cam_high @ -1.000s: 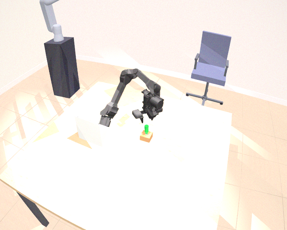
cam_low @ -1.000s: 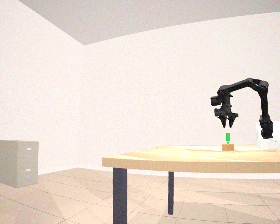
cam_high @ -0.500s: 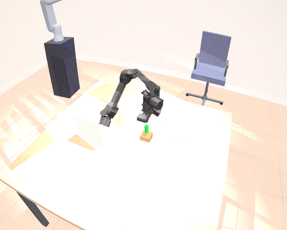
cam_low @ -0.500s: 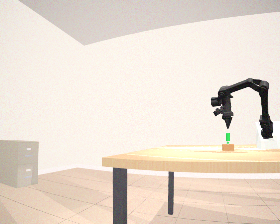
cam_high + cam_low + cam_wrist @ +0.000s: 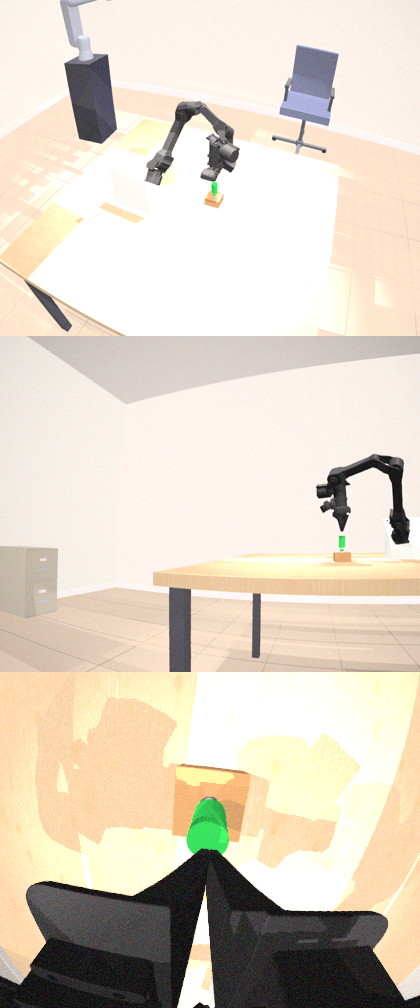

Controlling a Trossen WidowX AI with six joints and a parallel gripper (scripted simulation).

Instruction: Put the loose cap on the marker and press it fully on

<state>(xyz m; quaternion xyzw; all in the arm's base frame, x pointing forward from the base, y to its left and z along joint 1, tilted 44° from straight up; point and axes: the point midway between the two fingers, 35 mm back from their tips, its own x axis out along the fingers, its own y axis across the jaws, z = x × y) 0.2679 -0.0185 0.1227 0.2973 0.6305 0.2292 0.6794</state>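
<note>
Now: the green cap 4 cm below my gripper tip. Round my gripper tip: wooden holder block: 11 cm below.
</note>
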